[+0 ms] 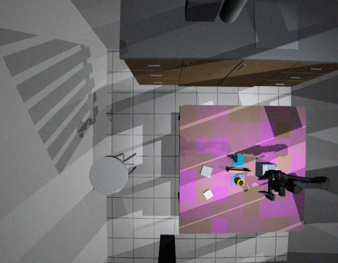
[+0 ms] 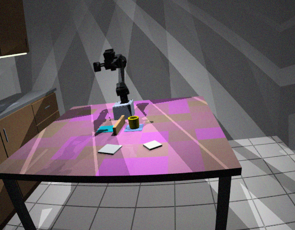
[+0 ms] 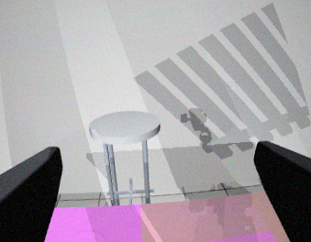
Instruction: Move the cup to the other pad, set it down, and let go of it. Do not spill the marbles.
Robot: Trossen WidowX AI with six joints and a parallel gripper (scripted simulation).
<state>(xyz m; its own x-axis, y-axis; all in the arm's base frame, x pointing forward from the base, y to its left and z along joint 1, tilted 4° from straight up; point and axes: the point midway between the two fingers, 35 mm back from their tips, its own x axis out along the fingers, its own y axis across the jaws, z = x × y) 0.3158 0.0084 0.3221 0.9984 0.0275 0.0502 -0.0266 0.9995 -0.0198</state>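
The yellow cup lies 9 cm behind my gripper tip, 12 cm to the left of it and 40 cm below it. Round my gripper tip: wooden bar 8 cm behind, 2 cm to the left, 42 cm below; then blue pad 8 cm behind, 11 cm to the left, 44 cm below; then cyan pad 9 cm behind, 8 cm to the right, 44 cm below.
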